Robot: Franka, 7 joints.
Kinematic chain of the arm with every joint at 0, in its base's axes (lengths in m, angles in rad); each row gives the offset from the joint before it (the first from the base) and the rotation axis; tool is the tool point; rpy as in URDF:
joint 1: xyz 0 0 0.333 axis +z
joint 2: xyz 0 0 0 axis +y
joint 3: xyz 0 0 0.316 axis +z
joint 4: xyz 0.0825 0 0 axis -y
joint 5: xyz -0.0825 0 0.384 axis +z
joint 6: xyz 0 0 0 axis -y
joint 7: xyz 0.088 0 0 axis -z
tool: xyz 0 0 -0.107 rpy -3.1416 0 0
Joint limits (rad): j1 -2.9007..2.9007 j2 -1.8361..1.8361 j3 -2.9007..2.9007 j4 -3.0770..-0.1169 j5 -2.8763..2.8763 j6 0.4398..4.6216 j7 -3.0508..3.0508
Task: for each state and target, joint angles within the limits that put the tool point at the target. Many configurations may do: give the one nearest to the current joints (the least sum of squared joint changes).
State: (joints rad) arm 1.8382 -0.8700 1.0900 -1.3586 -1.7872 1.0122 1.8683
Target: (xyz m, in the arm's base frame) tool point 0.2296 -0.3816 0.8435
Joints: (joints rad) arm 2.4280 -1.2807 0.7057 -1.1751 -1.7503 0.6788 1.8683
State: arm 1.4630 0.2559 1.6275 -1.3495 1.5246 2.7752 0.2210
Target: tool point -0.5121 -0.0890 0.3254
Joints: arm 1.8894 0.4383 1.5070 -2.3168 1.5857 2.7387 0.2210
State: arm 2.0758 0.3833 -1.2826 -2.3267 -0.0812 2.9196 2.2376
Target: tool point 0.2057 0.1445 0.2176
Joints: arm 2.8452 0.8412 -1.6361 -3.0139 -0.1255 2.2206 2.2376
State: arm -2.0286 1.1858 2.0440 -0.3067 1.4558 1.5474 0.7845
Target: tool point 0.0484 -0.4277 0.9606
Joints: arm -1.8893 0.8910 2.0632 -0.5792 1.3227 1.1795 0.7845
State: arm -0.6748 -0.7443 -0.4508 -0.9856 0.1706 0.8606 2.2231
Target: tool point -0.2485 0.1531 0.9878
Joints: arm -0.8260 -0.9506 -0.2991 -0.6684 0.2492 1.0880 2.2231
